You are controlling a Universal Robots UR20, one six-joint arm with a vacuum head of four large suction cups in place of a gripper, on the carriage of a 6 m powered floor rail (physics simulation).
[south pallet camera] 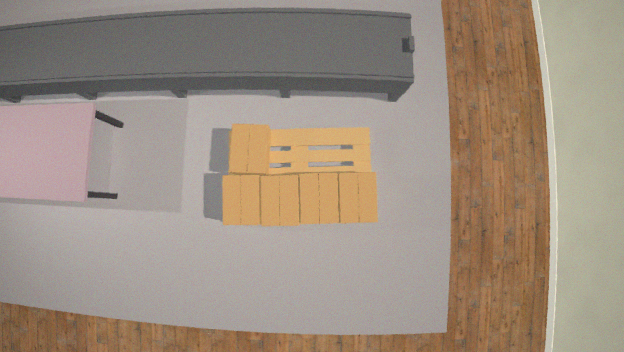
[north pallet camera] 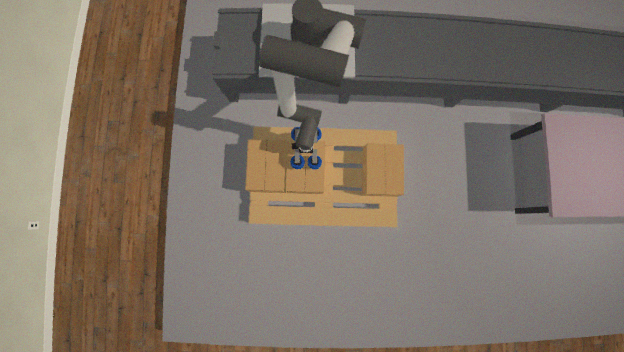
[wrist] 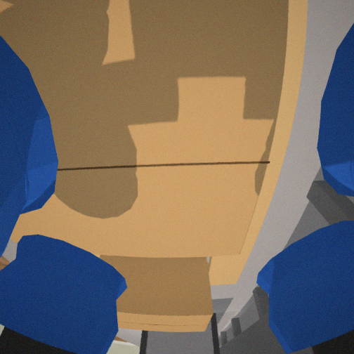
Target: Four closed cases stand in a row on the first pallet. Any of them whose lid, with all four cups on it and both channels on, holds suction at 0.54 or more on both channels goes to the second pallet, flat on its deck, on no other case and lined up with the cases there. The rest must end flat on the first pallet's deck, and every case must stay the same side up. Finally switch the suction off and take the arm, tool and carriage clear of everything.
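Pixels of known places: arm's base, link origin: (north pallet camera: 307, 38).
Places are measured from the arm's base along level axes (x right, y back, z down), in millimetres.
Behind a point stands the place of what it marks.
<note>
The first pallet (north pallet camera: 280, 216) {x 197, y -1305, z 426 mm} shows in the north view. Two cases stand side by side on its left part, a left case (north pallet camera: 265, 170) {x 302, y -963, z 225 mm} and a middle case (north pallet camera: 302, 181) {x 21, y -1041, z 225 mm}. A third case (north pallet camera: 385, 170) {x -608, y -947, z 224 mm} (wrist: 155, 285) stands at its right end, across a gap. My suction head (north pallet camera: 306, 148) {x -4, y -804, z 159 mm} (wrist: 182, 200) is open and empty, above the middle case, whose lid (wrist: 195, 210) shows its seam and the head's shadow between the blue cups. The second pallet (south pallet camera: 330, 136) {x -5578, y -676, z 427 mm} has one case (south pallet camera: 250, 149) {x -4946, y -837, z 224 mm} at its back left corner and a row of several cases (south pallet camera: 300, 200) {x -5348, y -1222, z 225 mm} along its front. All lids look level.
The arm's carriage (north pallet camera: 275, 15) {x 248, y 194, z 0 mm} is near the left end of the rail (north pallet camera: 450, 55) (south pallet camera: 225, 45), behind the first pallet. A pink table (north pallet camera: 590, 165) {x -2219, y -903, z 41 mm} (south pallet camera: 45, 150) {x -3220, y -895, z 41 mm} with dark legs stands between the two pallets.
</note>
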